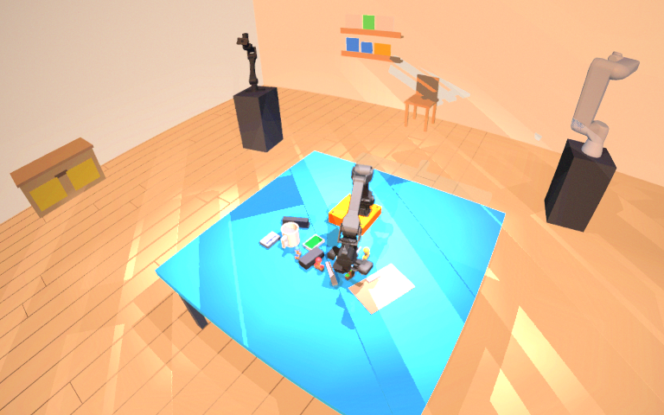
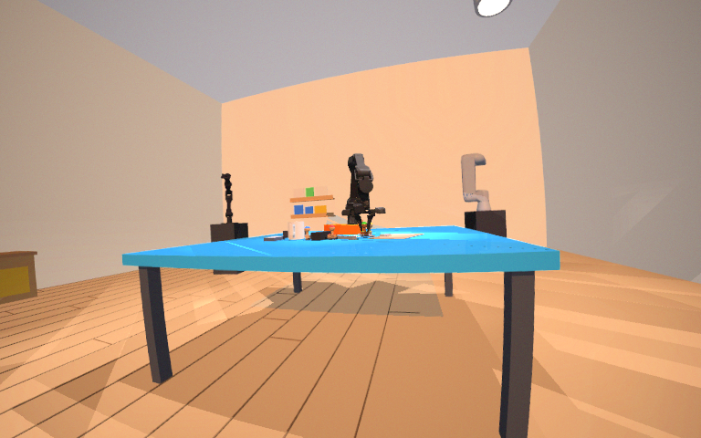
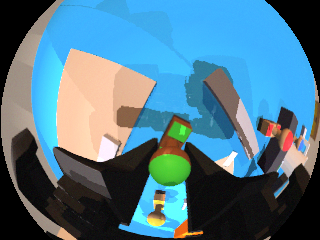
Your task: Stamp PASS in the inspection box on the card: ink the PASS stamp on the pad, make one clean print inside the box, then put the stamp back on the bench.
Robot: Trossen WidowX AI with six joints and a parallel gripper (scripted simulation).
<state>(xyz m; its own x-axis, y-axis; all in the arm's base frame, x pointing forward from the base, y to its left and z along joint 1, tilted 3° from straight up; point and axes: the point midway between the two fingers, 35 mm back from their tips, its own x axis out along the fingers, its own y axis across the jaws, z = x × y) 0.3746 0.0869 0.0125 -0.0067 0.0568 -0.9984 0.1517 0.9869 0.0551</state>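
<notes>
The green ink pad is 24 cm to the right of my gripper tip, 12 cm behind it and 2 cm below it. Round my gripper tip: green-knobbed stamp right at my gripper tip; yellow-knobbed stamp 13 cm behind, 2 cm to the left, 1 cm below; red-knobbed stamp 14 cm to the right, 1 cm below.
</notes>
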